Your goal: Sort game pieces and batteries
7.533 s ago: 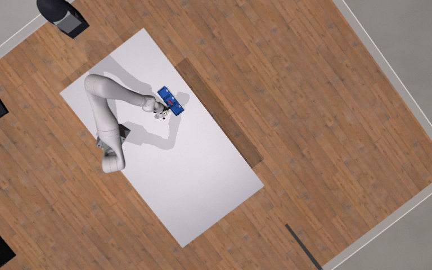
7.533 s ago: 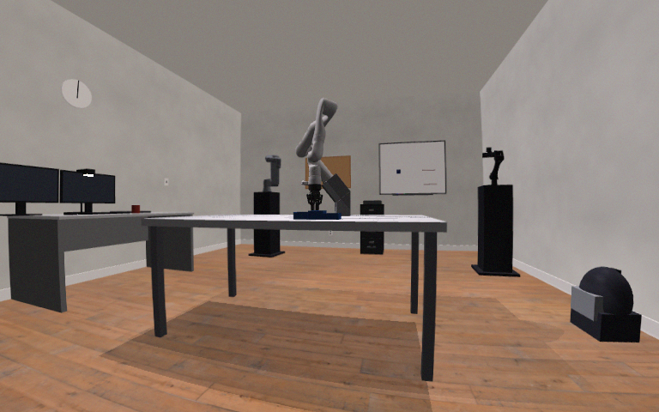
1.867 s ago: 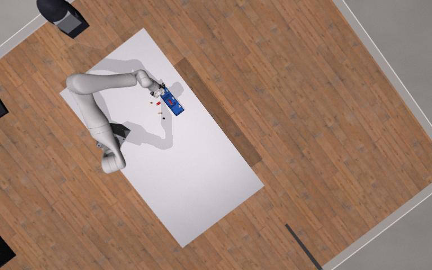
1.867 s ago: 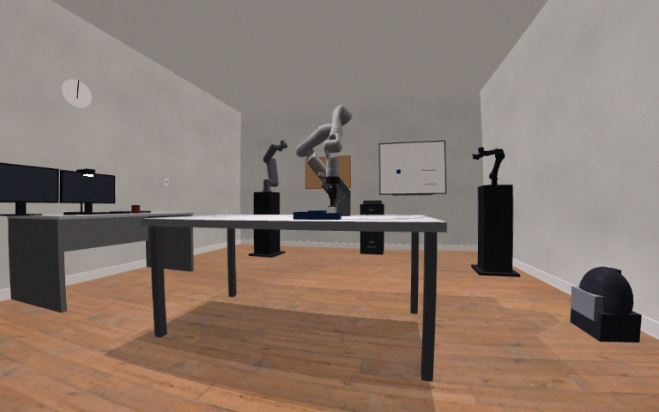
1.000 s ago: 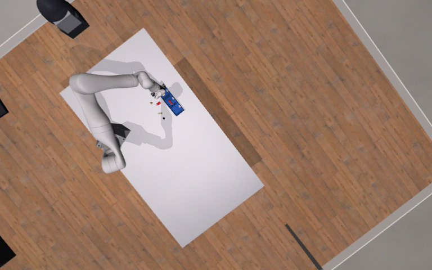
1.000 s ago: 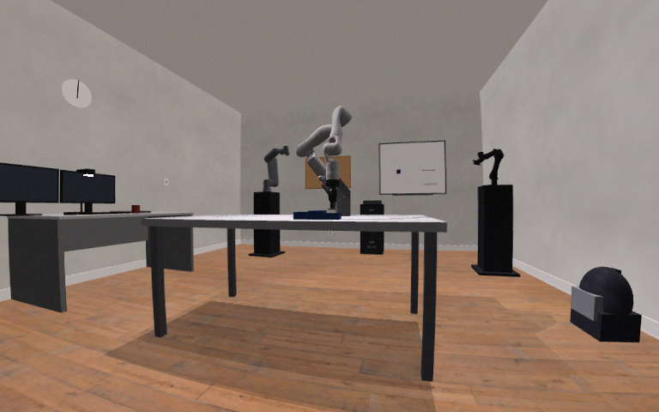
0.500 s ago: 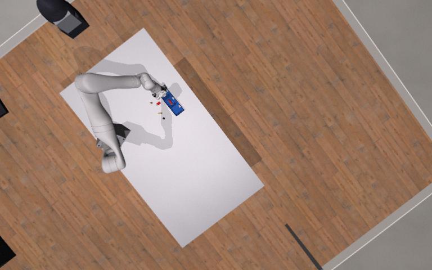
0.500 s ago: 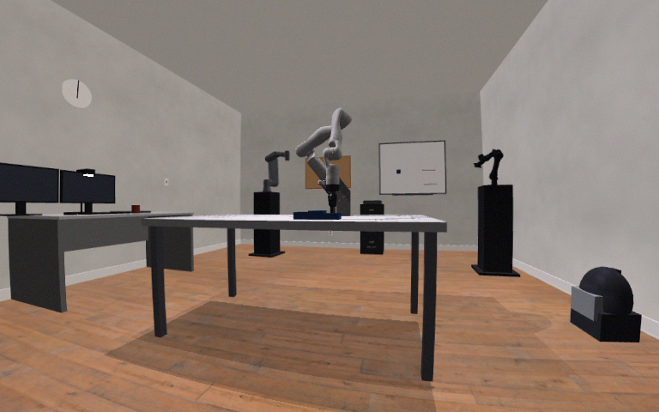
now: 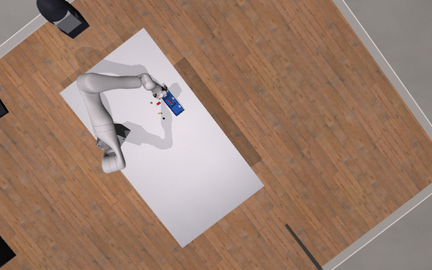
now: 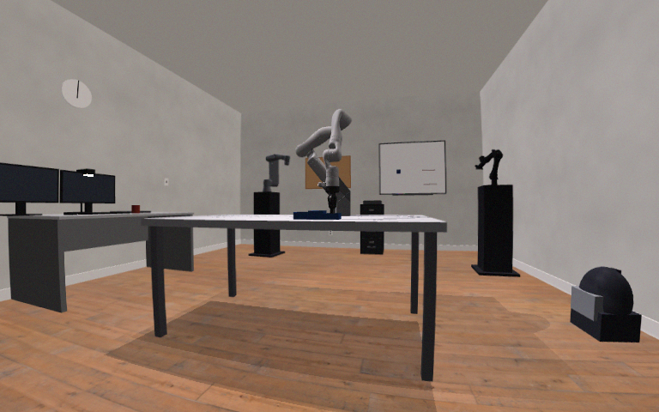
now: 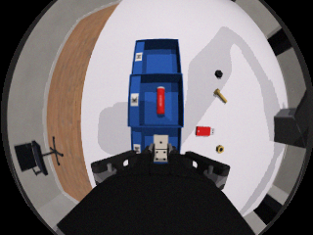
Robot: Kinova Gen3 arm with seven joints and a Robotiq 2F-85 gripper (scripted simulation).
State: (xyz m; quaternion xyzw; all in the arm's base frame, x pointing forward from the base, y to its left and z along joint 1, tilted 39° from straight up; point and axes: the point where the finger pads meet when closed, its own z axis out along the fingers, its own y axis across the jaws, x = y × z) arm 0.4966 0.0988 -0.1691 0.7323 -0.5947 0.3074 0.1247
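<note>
My hand is 2 cm above the white tile. From my hand the other things lie so: red cylinder 9 cm to the right, 2 cm below, 1 cm ahead; black piece 17 cm to the right, 11 cm behind, 3 cm below; bin 8 cm to the right, 2 cm below, 2 cm ahead.
</note>
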